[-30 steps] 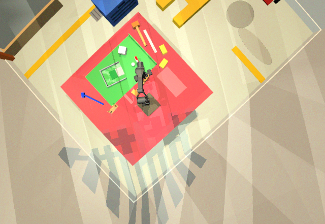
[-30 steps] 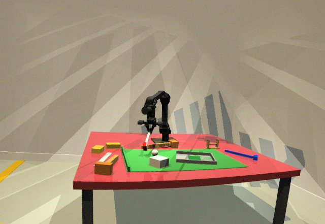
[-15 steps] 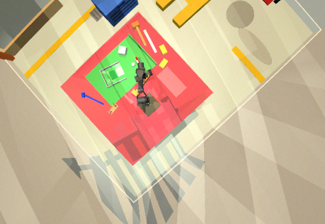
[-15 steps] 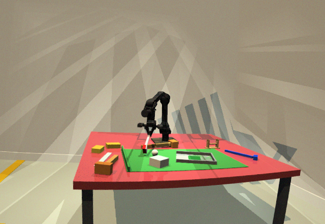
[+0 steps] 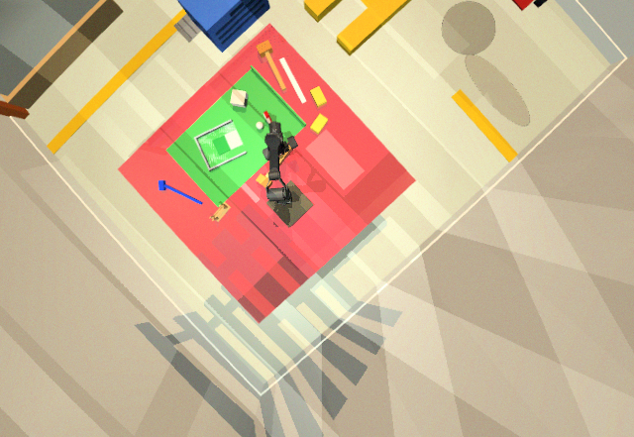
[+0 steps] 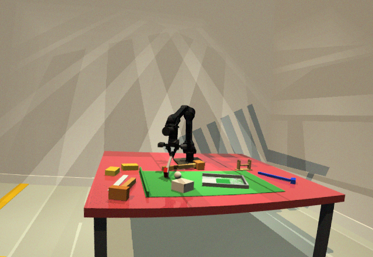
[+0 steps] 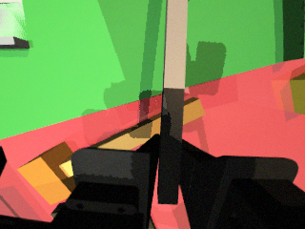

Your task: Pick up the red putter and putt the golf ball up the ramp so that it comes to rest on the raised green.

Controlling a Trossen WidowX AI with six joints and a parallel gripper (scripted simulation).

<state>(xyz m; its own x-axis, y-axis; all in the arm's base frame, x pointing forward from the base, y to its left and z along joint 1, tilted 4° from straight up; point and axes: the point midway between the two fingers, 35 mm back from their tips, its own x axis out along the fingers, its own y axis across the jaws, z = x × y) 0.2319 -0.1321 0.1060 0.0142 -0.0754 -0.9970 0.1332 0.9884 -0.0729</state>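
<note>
My gripper tip is now 12 cm short of the red putter and 1 cm to the left of it. Round my gripper tip: green mat (24 cm ahead, 20 cm to the left, 8 cm below); then golf ball (21 cm ahead, 4 cm to the left, 5 cm below); then white cube (42 cm ahead, 6 cm to the left, 5 cm below).
</note>
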